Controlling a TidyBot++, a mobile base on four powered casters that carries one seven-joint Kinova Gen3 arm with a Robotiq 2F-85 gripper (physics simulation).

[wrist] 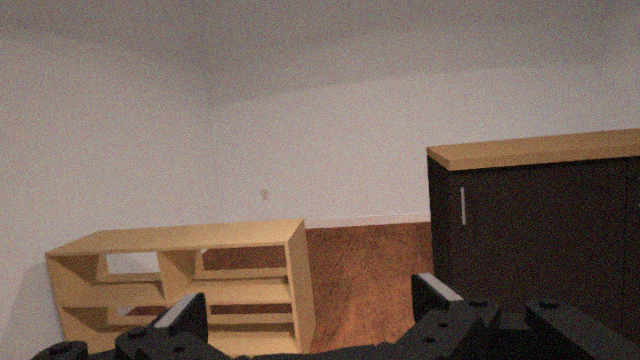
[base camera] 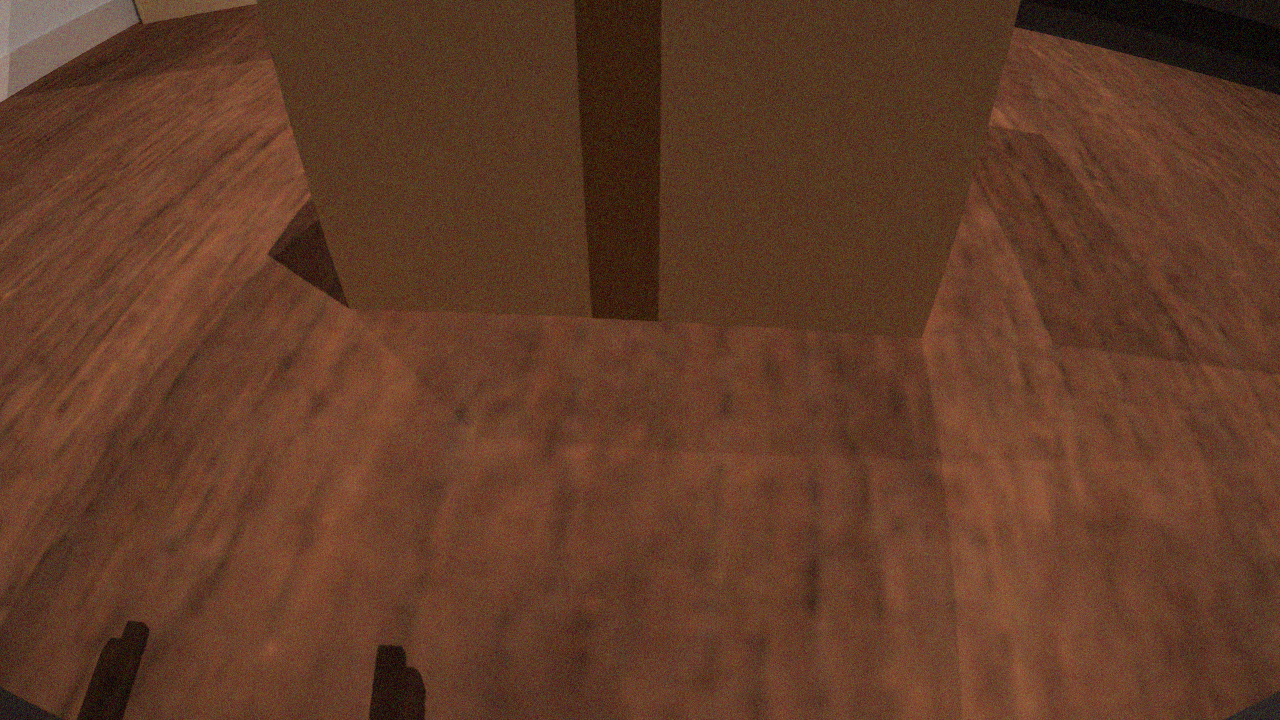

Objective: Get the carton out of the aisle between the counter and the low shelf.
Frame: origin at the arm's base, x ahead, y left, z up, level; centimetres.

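Where they show: gripper, fingertip midpoint: [wrist: 310, 306].
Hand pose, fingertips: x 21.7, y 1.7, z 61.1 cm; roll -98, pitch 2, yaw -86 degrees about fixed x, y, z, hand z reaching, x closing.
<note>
After its pixels a point has its place.
The carton [base camera: 447, 179] @(x 49.7, y 12.6, z -28.0 cm) stands upright on the floor, close in front of the base in the base camera view, with a darker brown tape strip down its near face. Its top is cut off by the frame. The carton does not show in the wrist view. My gripper [wrist: 310, 306] @(x 21.7, y 1.7, z 61.1 cm) is open, with nothing between its fingers, and faces across the room. The low shelf [wrist: 200, 236] @(x 179.1, y 64.1, z 20.9 cm) stands at the left in the wrist view, and the counter [wrist: 530, 215] @(x 137.2, y -70.8, z 28.0 cm) with a wooden top stands at the right. Brown floor shows between them.
Two dark finger-shaped shadows lie on the floor at the lower left of the base camera view. A dark base edge [base camera: 1163, 40] @(x 137.0, y -114.7, z -35.0 cm) runs along the upper right. A pale wall strip [base camera: 71, 49] @(x 155.9, y 150.0, z -37.7 cm) and a light wooden piece [base camera: 192, 7] @(x 173.0, y 119.8, z -37.9 cm) show at the upper left. Pale walls [wrist: 320, 150] @(x 386.0, y 5.1, z 40.9 cm) stand behind the furniture.
</note>
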